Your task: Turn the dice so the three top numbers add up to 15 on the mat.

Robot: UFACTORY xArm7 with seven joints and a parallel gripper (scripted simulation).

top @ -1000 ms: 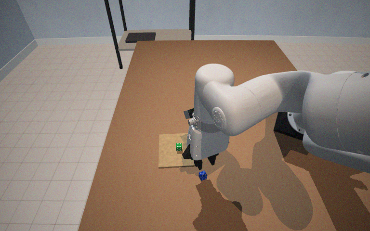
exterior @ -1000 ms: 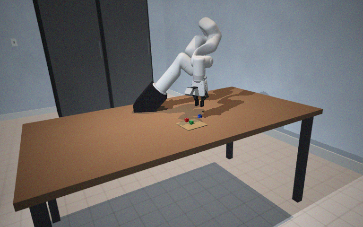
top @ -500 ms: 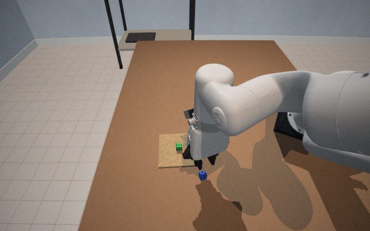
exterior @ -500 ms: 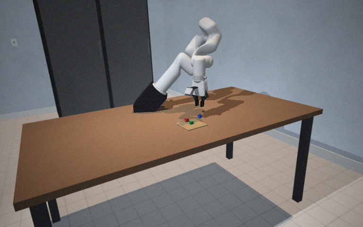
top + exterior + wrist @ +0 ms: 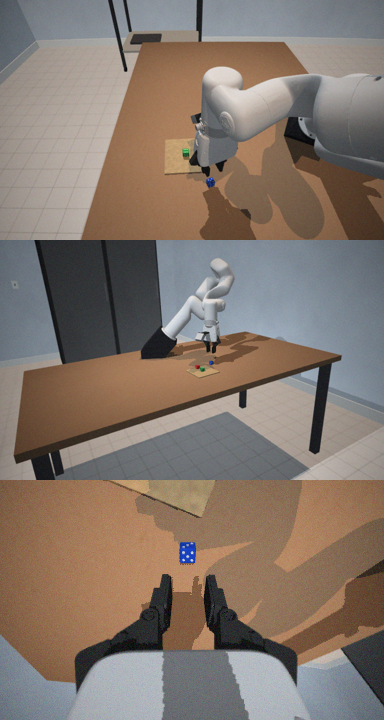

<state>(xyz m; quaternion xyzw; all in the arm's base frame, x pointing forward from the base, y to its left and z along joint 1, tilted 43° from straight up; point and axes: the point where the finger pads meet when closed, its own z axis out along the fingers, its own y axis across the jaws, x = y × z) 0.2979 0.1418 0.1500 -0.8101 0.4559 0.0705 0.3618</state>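
The blue die lies 90 mm below my hand. From my hand the other things lie so: tan mat 100 mm below, 100 mm ahead, 90 mm to the right; green die 100 mm ahead, 90 mm to the right, 80 mm below; red die 100 mm to the right, 80 mm below, 50 mm ahead.
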